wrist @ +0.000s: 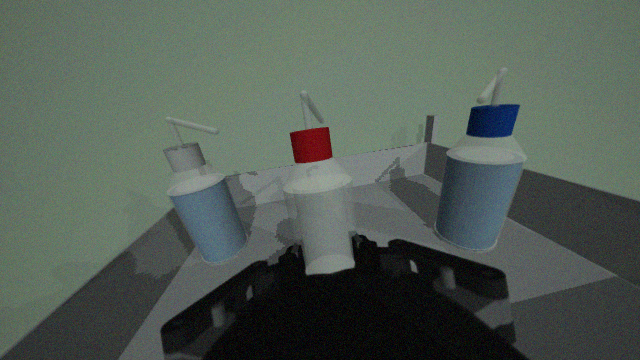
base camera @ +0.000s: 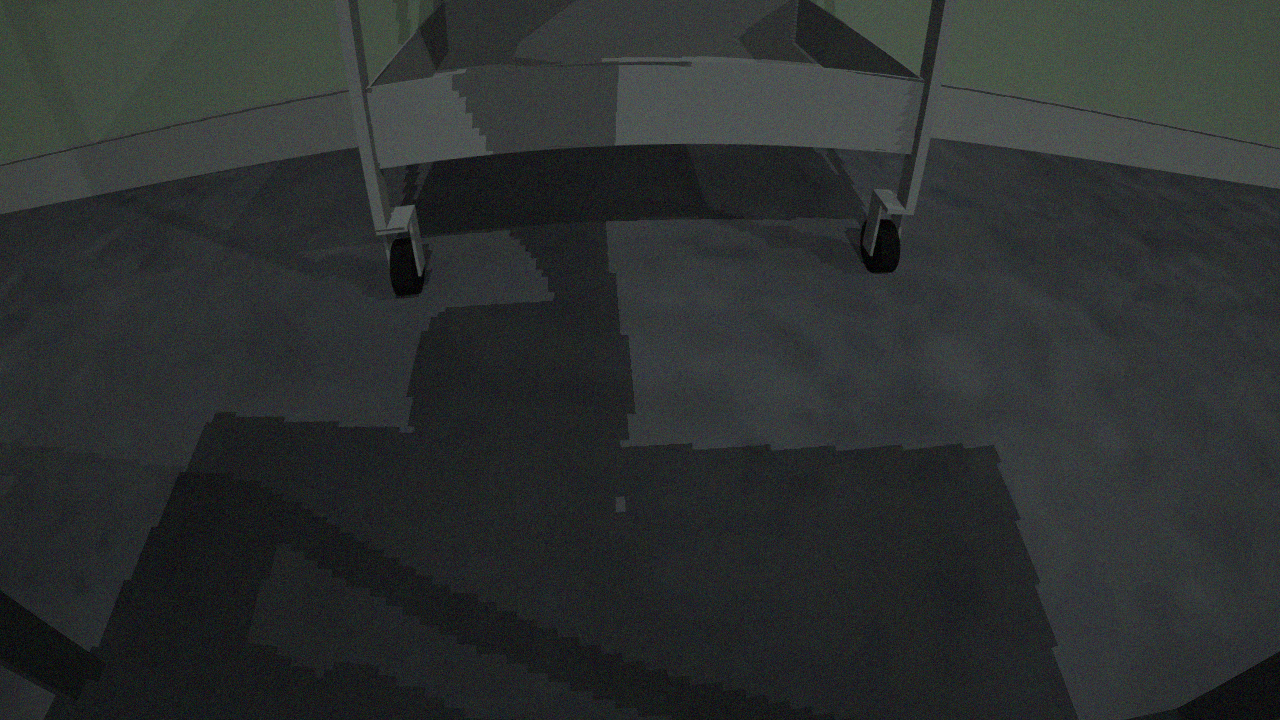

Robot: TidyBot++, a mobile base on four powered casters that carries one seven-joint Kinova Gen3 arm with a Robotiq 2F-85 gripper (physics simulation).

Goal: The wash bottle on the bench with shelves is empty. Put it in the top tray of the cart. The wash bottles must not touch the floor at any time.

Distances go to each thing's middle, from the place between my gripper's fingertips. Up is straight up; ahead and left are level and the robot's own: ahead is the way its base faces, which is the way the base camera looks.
I see my gripper 40 mm below the wash bottle (wrist: pixel 319 197) and 10 mm short of it.
